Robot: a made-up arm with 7 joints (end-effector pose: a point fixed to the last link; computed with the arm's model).
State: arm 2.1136 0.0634 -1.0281 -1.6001 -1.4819 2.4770 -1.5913
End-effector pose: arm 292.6 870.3 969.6 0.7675 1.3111 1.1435
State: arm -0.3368 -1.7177 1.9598 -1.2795 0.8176 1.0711 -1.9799
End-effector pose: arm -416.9 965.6 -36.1 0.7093 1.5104 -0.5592
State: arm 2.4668 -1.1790 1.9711 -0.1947 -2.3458 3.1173 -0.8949
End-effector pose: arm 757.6 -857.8 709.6 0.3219 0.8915 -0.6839
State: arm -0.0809 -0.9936 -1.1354 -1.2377 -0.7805 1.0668 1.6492
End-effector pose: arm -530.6 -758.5 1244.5 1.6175 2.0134 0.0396
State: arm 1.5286 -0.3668 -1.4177 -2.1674 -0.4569 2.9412 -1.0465
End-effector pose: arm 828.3 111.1 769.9 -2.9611 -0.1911 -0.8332
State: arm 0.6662 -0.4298 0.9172 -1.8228 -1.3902 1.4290 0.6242
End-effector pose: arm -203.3 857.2 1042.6 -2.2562 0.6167 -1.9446
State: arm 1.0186 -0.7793 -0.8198 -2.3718 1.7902 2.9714 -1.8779
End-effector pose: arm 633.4 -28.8 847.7 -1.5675 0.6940 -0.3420
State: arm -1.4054 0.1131 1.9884 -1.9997 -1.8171 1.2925 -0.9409
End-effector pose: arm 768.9 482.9 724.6 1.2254 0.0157 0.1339
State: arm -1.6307 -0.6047 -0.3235 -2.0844 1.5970 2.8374 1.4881
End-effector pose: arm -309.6 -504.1 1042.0 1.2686 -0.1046 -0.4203
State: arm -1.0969 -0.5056 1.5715 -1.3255 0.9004 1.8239 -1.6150
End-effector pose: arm 606.2 721.1 1154.3 -2.6214 -1.3420 -0.2921
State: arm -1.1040 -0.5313 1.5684 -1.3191 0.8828 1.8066 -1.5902
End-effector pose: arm 601.8 734.6 1148.6 -2.6731 -1.3299 -0.2742
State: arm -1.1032 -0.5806 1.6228 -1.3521 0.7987 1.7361 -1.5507
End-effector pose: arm 581.8 801.4 1079.5 -2.8014 -1.3952 -0.0936
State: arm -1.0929 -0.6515 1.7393 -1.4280 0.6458 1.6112 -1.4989
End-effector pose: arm 537.0 905.0 928.7 2.5803 1.3133 -0.2425
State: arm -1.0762 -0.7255 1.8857 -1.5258 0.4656 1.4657 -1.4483
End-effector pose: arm 466.2 988.4 726.7 2.2459 1.1724 -0.5477
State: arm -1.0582 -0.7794 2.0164 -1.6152 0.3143 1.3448 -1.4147
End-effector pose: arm 389.9 1019.4 546.5 1.9331 1.0398 -0.7280
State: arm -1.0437 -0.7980 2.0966 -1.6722 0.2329 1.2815 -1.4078
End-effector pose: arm 335.9 1019.3 447.7 1.7469 0.9843 -0.8048
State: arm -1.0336 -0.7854 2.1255 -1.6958 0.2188 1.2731 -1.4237
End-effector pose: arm 311.0 1016.8 427.6 1.6932 1.0134 -0.8326
